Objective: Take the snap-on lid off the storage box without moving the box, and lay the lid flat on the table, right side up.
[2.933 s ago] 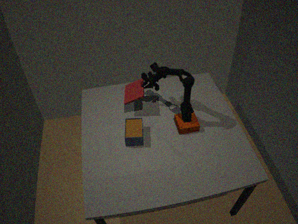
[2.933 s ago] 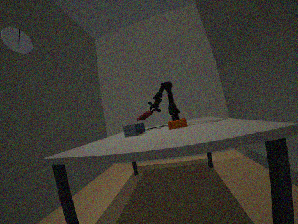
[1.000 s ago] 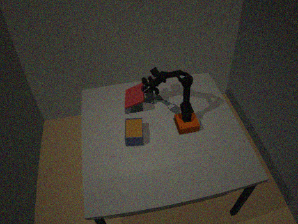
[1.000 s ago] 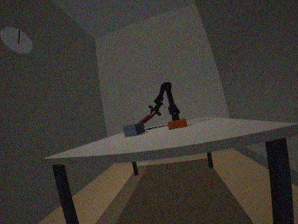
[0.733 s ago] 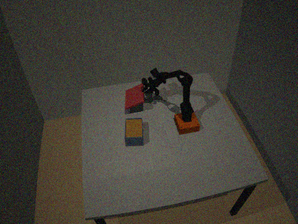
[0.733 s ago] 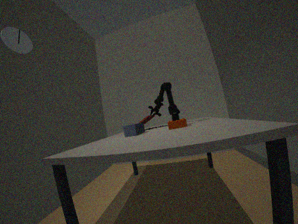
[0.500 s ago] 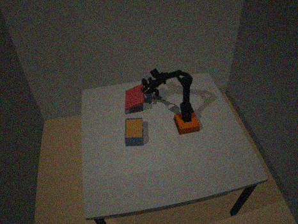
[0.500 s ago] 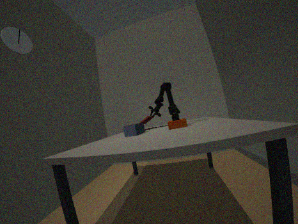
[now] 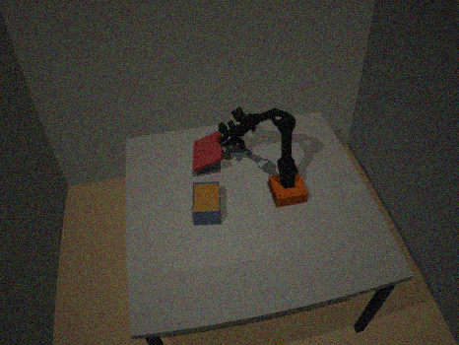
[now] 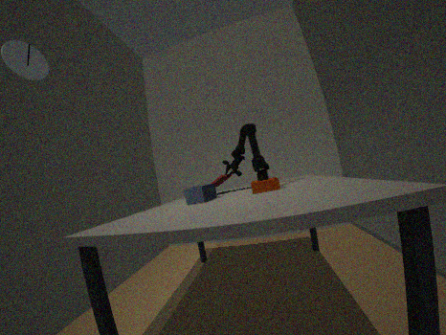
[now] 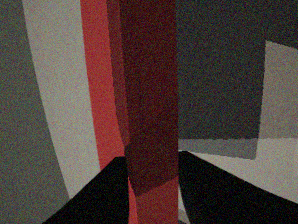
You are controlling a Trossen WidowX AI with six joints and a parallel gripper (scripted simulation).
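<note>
The lid lies 7 cm ahead of my gripper tip, 1 cm to the right of it and 3 cm below it. The rest, counted from my gripper tip: storage box: 11 cm ahead, 32 cm to the left, 9 cm below.
</note>
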